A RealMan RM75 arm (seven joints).
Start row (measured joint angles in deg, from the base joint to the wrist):
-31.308, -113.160, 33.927, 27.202, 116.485, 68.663, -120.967
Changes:
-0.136, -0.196, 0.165, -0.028, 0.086, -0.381, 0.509
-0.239, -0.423, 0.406, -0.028, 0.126, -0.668, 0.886
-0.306, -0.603, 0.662, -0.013, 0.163, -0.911, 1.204
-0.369, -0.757, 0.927, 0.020, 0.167, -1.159, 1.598
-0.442, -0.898, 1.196, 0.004, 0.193, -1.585, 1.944
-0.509, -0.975, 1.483, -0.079, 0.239, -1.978, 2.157
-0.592, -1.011, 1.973, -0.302, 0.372, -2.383, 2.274
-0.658, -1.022, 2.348, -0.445, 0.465, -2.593, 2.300
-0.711, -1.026, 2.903, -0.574, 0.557, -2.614, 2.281
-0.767, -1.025, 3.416, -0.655, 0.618, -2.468, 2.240
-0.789, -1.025, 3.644, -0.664, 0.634, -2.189, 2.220
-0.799, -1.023, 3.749, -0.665, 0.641, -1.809, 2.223
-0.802, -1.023, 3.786, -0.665, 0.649, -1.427, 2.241
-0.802, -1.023, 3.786, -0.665, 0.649, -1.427, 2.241
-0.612, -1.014, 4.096, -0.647, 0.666, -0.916, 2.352
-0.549, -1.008, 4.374, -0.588, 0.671, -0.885, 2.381
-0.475, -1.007, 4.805, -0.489, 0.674, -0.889, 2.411
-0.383, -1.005, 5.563, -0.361, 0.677, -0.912, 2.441
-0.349, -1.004, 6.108, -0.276, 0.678, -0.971, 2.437
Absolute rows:
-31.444, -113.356, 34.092, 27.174, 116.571, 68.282, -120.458
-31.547, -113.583, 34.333, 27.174, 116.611, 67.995, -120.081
-31.614, -113.763, 34.589, 27.189, 116.648, 67.752, -119.763
-31.677, -113.917, 34.854, 27.222, 116.652, 67.504, -119.369
-31.750, -114.058, 35.123, 27.206, 116.678, 67.078, -119.023
-31.817, -114.135, 35.410, 27.123, 116.724, 66.685, -118.810
-31.900, -114.171, 35.900, 26.900, 116.857, 66.280, -118.693
-31.966, -114.182, 36.275, 26.757, 116.950, 66.070, -118.667
-32.019, -114.186, 36.830, 26.628, 117.042, 66.049, -118.686
-32.075, -114.185, 37.343, 26.547, 117.103, 66.195, -118.727
-32.097, -114.185, 37.571, 26.538, 117.119, 66.474, -118.747
-32.107, -114.183, 37.676, 26.537, 117.126, 66.854, -118.744
-32.110, -114.183, 37.713, 26.537, 117.134, 67.236, -118.726
-32.110, -114.183, 37.713, 26.537, 117.134, 67.236, -118.726
-31.920, -114.174, 38.023, 26.555, 117.151, 67.747, -118.615
-31.857, -114.168, 38.301, 26.614, 117.156, 67.778, -118.586
-31.783, -114.167, 38.732, 26.713, 117.159, 67.774, -118.556
-31.691, -114.165, 39.490, 26.841, 117.162, 67.751, -118.526
-31.657, -114.164, 40.035, 26.926, 117.163, 67.692, -118.530

